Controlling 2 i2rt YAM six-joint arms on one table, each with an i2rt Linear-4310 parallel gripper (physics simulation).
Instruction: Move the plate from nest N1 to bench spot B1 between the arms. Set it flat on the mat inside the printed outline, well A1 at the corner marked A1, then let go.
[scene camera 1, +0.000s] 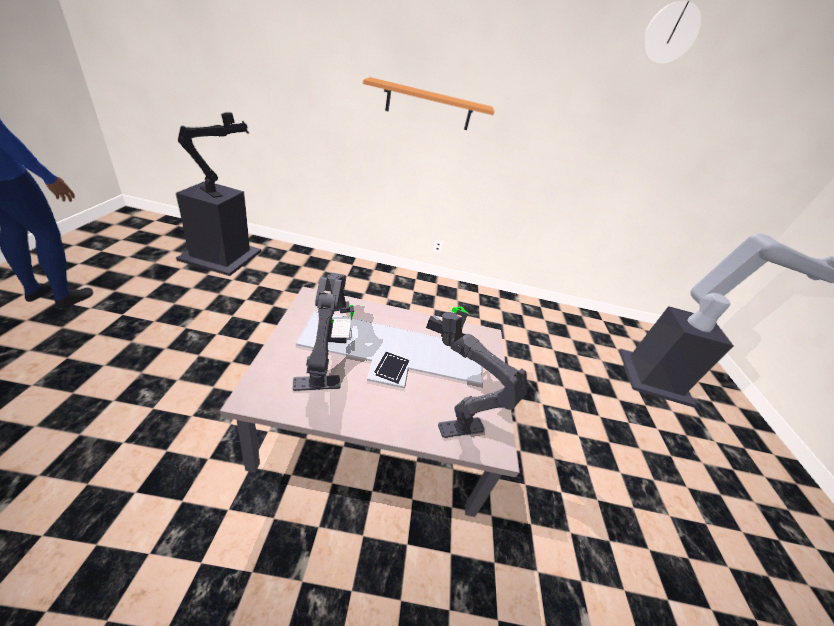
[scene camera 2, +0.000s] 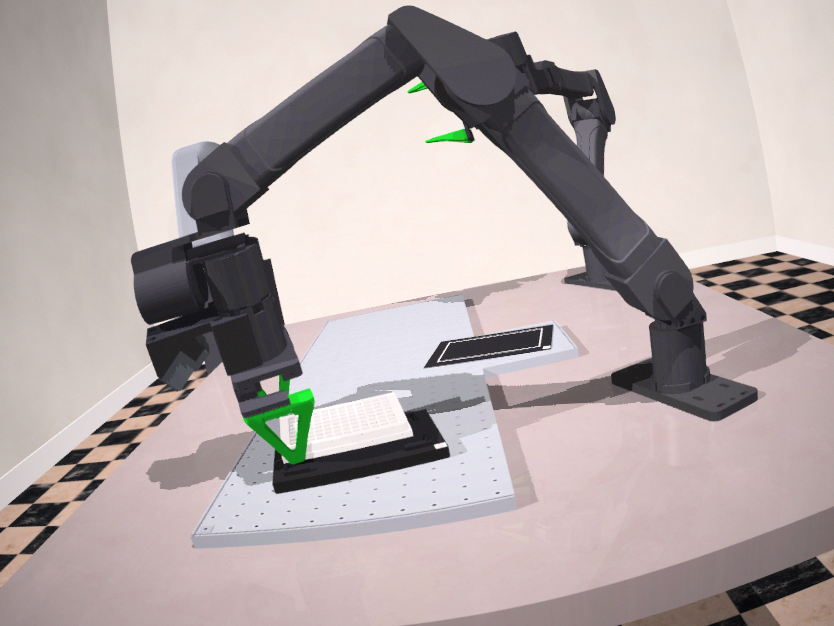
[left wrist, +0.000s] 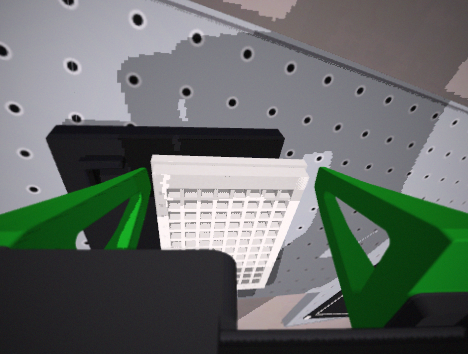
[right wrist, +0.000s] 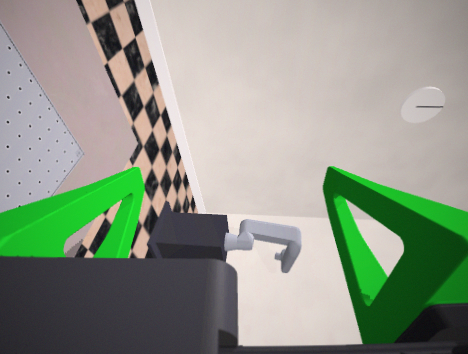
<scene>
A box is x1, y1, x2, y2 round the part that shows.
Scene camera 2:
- my left gripper: 289, 438 [217, 292, 314, 463]
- white well plate: 380, 419 [280, 392, 412, 463], on a black nest
</scene>
